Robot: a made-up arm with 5 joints.
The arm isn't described. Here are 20 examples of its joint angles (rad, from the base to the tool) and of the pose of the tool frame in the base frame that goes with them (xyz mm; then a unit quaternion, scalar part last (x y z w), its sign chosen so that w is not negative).
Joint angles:
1: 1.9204 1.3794 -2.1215 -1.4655 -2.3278
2: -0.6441 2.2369 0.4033 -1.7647 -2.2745
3: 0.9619 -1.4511 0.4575 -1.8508 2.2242
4: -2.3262 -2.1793 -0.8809 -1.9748 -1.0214
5: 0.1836 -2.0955 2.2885 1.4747 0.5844
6: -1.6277 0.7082 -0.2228 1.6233 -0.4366
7: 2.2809 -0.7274 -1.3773 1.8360 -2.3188
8: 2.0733 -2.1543 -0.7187 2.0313 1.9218
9: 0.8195 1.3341 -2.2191 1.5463 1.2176
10: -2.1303 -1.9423 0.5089 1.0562 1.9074
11: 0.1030 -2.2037 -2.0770 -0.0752 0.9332
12: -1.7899 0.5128 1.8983 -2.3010 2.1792
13: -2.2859 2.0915 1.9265 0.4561 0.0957
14: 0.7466 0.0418 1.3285 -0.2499 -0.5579
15: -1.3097 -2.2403 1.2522 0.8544 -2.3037
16: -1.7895 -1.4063 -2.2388 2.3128 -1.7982
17: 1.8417 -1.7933 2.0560 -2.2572 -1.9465
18: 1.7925 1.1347 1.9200 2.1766 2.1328
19: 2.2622 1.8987 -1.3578 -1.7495 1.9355
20: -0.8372 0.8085 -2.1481 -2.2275 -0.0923
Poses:
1: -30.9 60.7 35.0 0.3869 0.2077 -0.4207 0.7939
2: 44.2 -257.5 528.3 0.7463 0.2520 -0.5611 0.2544
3: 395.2 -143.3 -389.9 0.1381 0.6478 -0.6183 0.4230
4: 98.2 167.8 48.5 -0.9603 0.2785 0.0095 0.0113
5: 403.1 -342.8 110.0 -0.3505 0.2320 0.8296 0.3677
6: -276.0 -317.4 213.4 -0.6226 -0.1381 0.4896 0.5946
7: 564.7 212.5 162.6 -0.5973 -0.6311 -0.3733 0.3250
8: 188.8 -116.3 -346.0 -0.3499 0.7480 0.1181 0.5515
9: -232.0 -146.1 121.3 0.8640 0.4930 0.0425 0.0933
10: 325.6 362.5 398.4 0.5388 -0.3924 0.3206 0.6729
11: 443.7 -84.8 242.6 -0.4791 -0.7583 0.1722 0.4072
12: -436.5 -27.4 228.6 -0.1826 -0.2683 0.8459 0.4233
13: -287.6 427.3 63.0 0.6780 0.0783 0.4517 0.5746
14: -56.7 100.2 -172.7 0.4213 0.2228 -0.3154 0.8206
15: 700.6 77.6 344.5 0.7217 0.6337 -0.2773 0.0252
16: 537.2 -200.5 -32.8 -0.5029 0.0390 -0.6978 0.5087
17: 213.2 354.8 -178.3 -0.2991 0.8437 0.0737 0.4396
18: -351.9 -241.5 -197.1 0.1449 -0.2185 -0.9169 0.3010
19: -389.3 58.2 -166.8 0.1137 -0.2684 0.6411 0.7099
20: -282.7 -32.9 234.0 0.5004 -0.7298 -0.4058 0.2288
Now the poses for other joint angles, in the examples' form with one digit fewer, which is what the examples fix.
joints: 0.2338 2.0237 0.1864 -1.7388 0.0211
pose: -173 -198 239 0.059 -0.952 -0.022 0.300
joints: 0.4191 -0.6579 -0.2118 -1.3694 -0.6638
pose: 45 -124 -83 0.207 0.275 0.423 0.838
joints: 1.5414 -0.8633 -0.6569 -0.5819 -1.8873
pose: 118 142 -397 0.080 -0.560 0.712 0.416
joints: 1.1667 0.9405 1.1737 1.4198 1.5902
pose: -264 -228 -267 0.048 -0.021 -0.883 0.467
